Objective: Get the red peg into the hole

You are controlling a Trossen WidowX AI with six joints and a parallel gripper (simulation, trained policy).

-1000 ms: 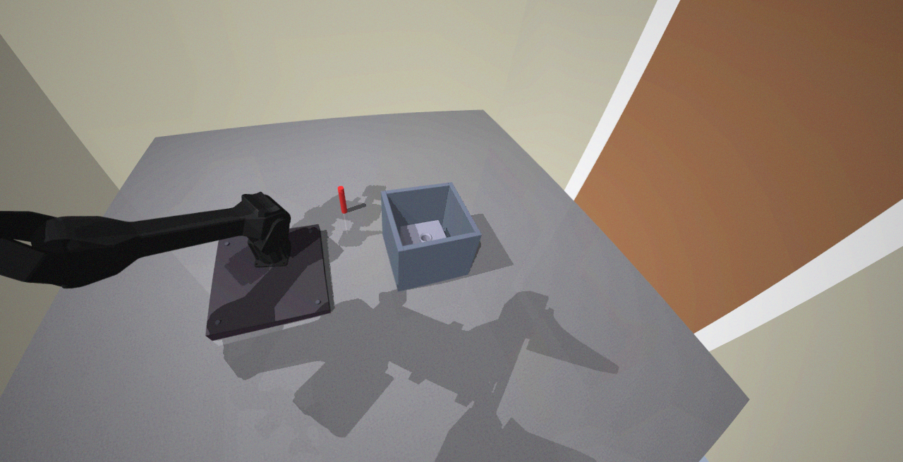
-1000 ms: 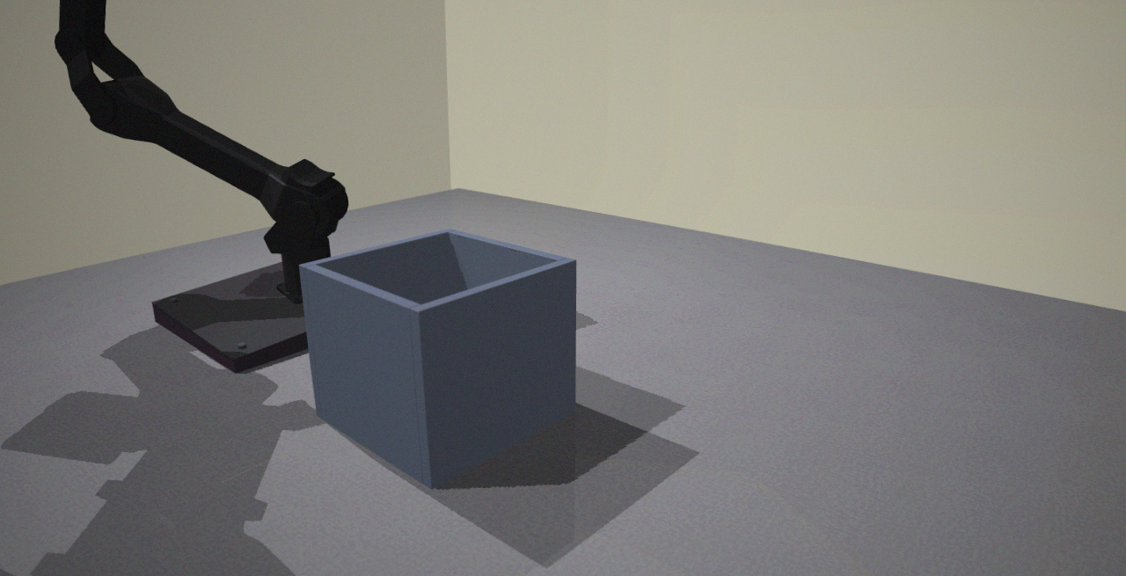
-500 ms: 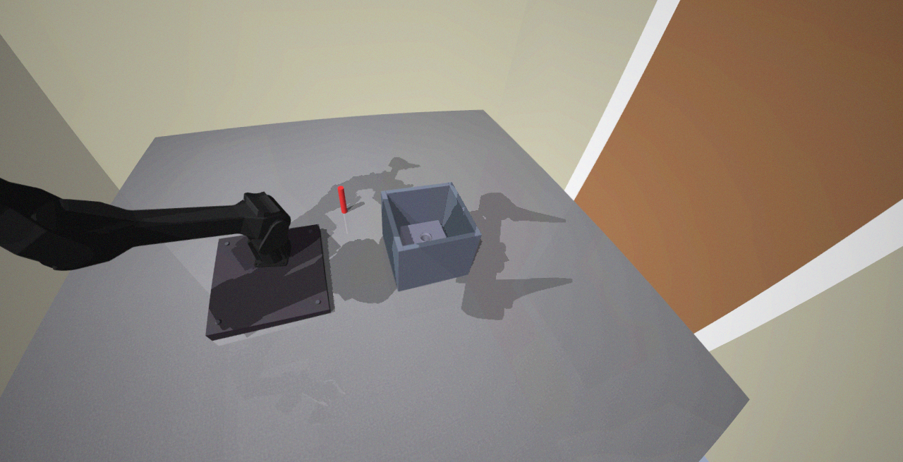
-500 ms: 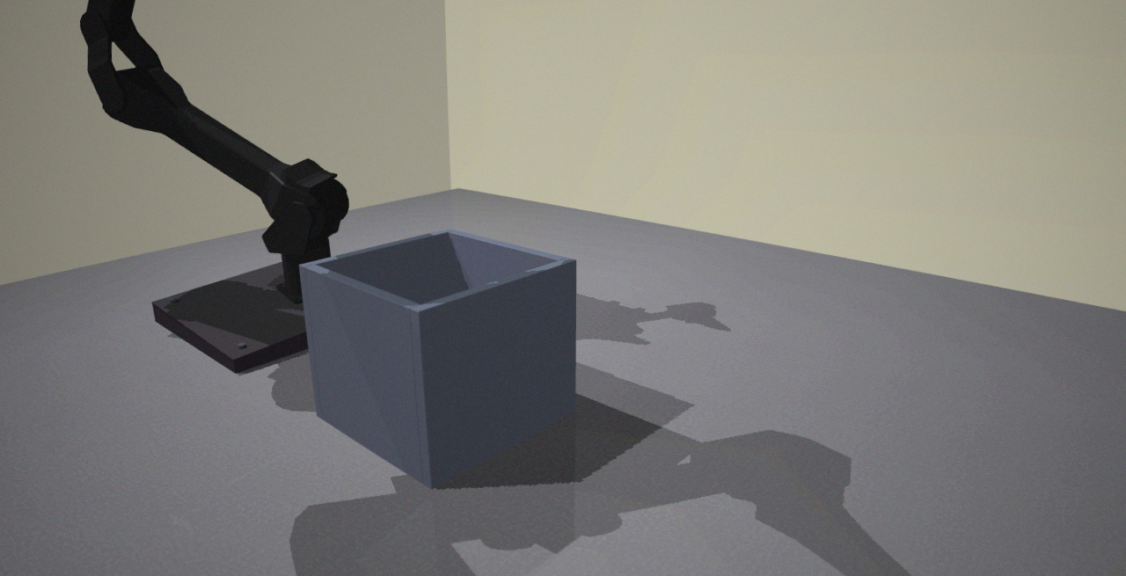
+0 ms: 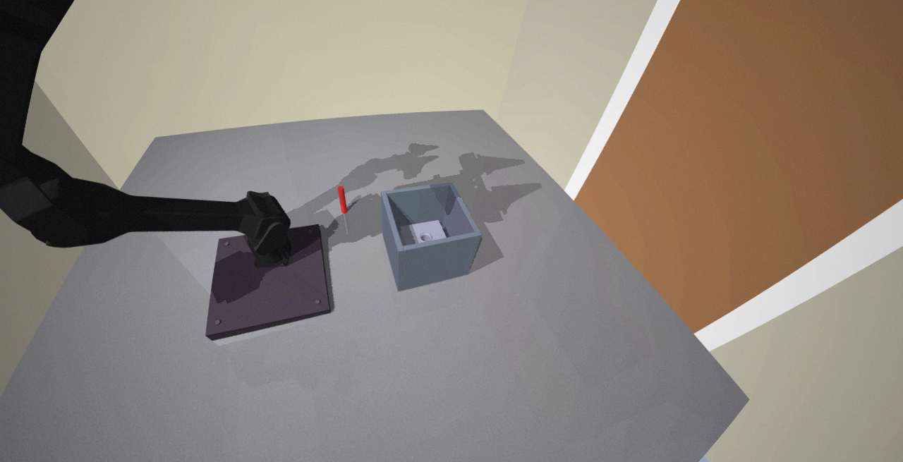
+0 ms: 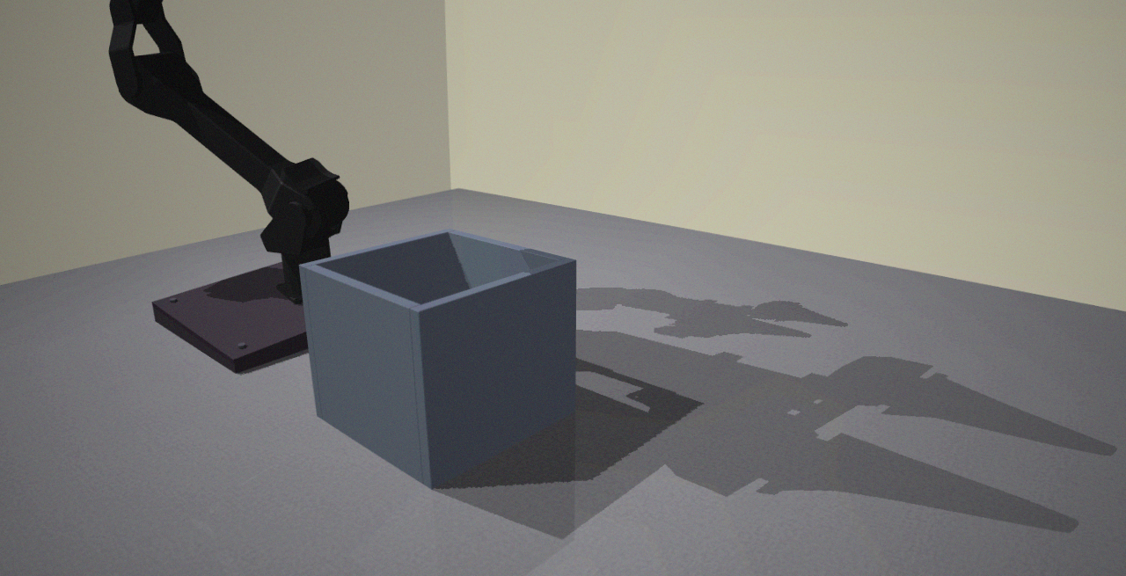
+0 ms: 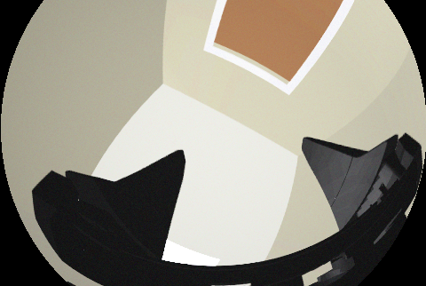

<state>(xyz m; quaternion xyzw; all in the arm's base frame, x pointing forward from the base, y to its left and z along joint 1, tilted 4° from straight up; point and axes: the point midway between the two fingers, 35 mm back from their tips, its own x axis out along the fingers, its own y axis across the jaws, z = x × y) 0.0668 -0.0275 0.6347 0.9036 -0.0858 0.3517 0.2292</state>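
Right now the red peg is 640 mm below my gripper tip, 200 mm to the left of it and 20 mm ahead of it. Round my gripper tip: pale plate: 630 mm below, 200 mm ahead, 40 mm to the left.
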